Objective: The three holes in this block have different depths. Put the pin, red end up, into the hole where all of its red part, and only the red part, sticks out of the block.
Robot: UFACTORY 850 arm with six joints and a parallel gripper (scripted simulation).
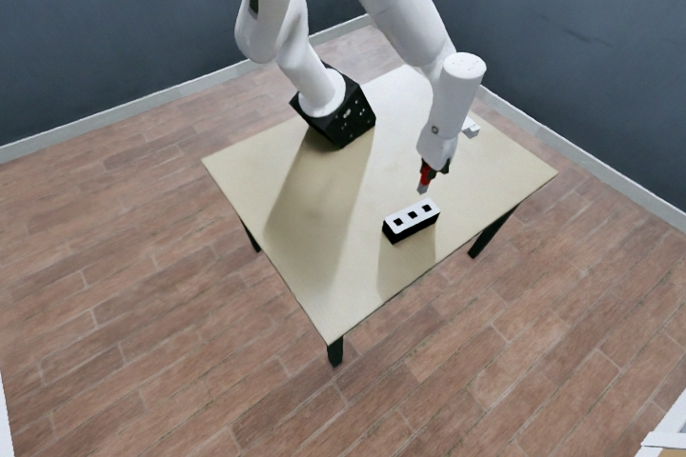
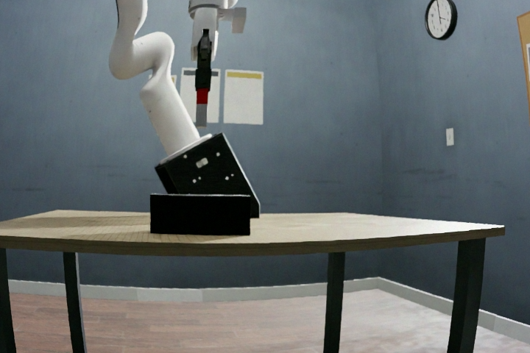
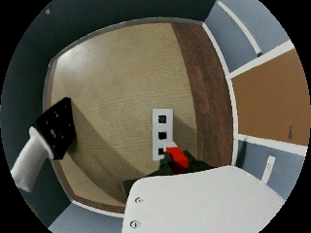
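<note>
Right now the black block is 26 cm below my hand. The rest, counted from my hand: pin 2 cm below.
</note>
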